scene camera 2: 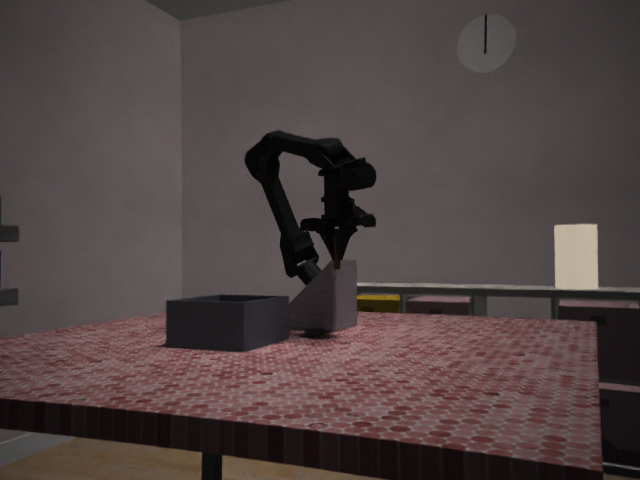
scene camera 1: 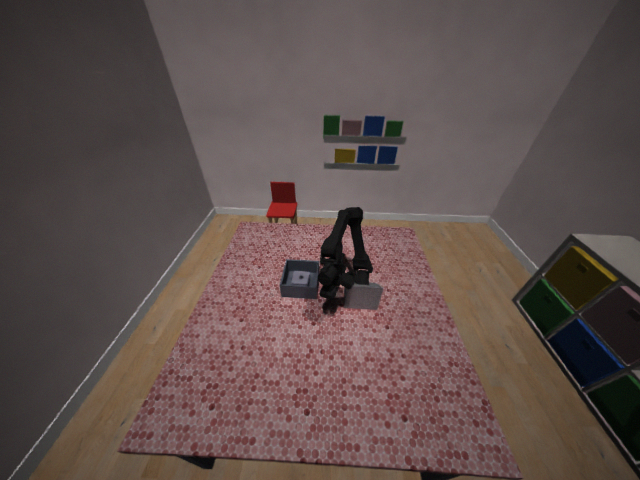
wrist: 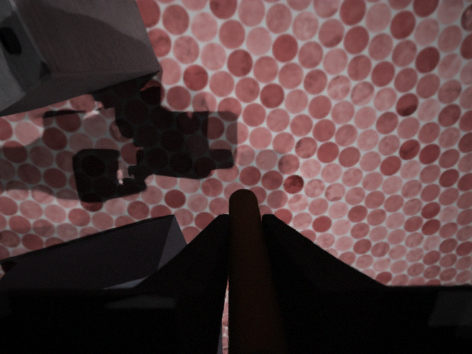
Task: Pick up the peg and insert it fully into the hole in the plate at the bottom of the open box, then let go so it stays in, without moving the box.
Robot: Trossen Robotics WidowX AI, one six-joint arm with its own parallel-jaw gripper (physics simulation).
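Frame: origin at the arm's base, x right, y ahead, z up, level; metres.
Seen in the pictures: gripper, fingertip midpoint: (scene camera 2: 337, 259) (wrist: 245, 224); arm's base, link origin: (scene camera 2: 319, 284) (scene camera 1: 362, 283).
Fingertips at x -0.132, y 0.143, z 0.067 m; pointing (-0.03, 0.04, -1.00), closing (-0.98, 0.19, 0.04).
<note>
Pixels of each thing's top centre, then the offset from my fingertips to it. Level surfaces: height alone.
- brown peg, top centre: (scene camera 2: 336, 234) dx +0.001, dy +0.001, dz +0.058 m
- open dark grey box, top centre: (scene camera 2: 229, 298) (scene camera 1: 300, 272) dx +0.167, dy +0.187, dz -0.081 m
- table, surface height: dz -0.180 m
My gripper (scene camera 1: 329, 305) (scene camera 2: 337, 259) (wrist: 245, 224) is shut on the brown peg (scene camera 2: 337, 264) (wrist: 246, 260), which is held about upright, its lower end below the fingertips. The peg hangs well above the table, in front of the box's right side in scene camera 1. The open dark grey box (scene camera 1: 300, 291) (scene camera 2: 206, 325) (wrist: 100, 47) stands on the table. Its paler plate (scene camera 1: 295, 277) lies on its floor, with the dark hole (scene camera 1: 301, 277) (wrist: 11, 41) near the middle; the walls hide the plate in scene camera 2.
A light grey wedge-shaped block (scene camera 1: 362, 296) (scene camera 2: 343, 302) (wrist: 130, 255) stands right of the gripper in scene camera 1, close to the arm's base. The table (scene camera 1: 310, 387) (scene camera 2: 361, 382) has a pink-red dotted top. The arm's shadow falls between box and block in the wrist view.
</note>
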